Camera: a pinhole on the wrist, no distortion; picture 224 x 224 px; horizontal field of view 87.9 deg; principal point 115.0 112.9 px. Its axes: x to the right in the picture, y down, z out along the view. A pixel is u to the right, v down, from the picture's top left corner.
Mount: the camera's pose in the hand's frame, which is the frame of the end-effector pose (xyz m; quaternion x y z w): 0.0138 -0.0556 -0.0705 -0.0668 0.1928 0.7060 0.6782
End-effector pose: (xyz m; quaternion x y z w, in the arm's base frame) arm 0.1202 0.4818 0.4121 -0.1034 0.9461 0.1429 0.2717
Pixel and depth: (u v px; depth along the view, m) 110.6 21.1 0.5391
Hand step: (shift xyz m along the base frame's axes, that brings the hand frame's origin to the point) -0.2980 0.1694 -0.5455
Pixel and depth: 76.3 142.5 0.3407
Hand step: 0.1602 0.0622 -0.2465
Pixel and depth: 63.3 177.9 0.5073
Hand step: 0.4145 0.1130 -0.3557
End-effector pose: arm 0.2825 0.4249 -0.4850 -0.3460 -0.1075 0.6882 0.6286
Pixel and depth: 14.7 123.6 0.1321
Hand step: 0.0340 0.0782 0.1244
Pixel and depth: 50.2 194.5 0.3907
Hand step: -0.1652 -0.0234 0.4349
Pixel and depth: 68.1 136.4 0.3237
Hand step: -0.1260 0.1050 0.2407
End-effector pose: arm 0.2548 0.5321 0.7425 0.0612 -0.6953 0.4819 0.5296
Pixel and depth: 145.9 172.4 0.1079
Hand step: -0.0145 -0.0259 -0.0248
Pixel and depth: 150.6 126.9 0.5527
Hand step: -0.4554 -0.1134 -0.1503
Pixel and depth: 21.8 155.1 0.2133
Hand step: -0.0470 -0.2261 0.0771
